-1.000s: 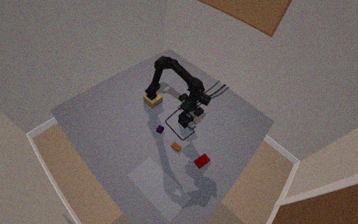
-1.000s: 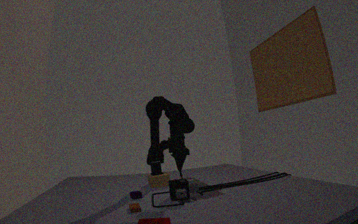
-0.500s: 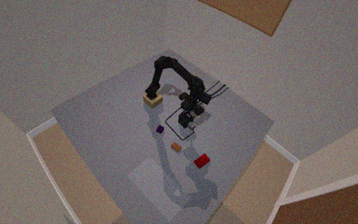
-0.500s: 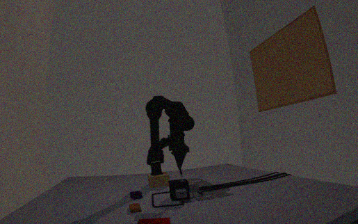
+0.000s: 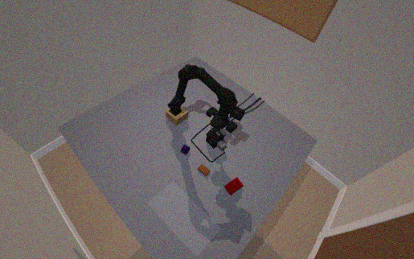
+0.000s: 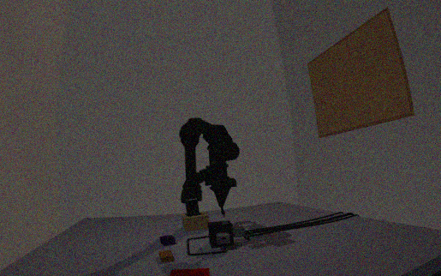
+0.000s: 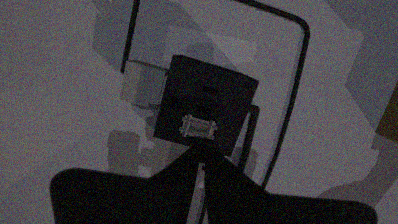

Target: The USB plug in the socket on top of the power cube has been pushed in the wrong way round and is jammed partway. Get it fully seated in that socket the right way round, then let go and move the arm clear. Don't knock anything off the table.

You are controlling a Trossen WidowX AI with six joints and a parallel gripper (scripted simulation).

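My gripper tip is 1 cm above the dark USB plug. Also, from my gripper tip: orange block 21 cm to the right, 13 cm below, 8 cm ahead; purple cube 19 cm to the right, 12 cm below, 9 cm behind; USB socket 7 cm below, 1 cm to the left.
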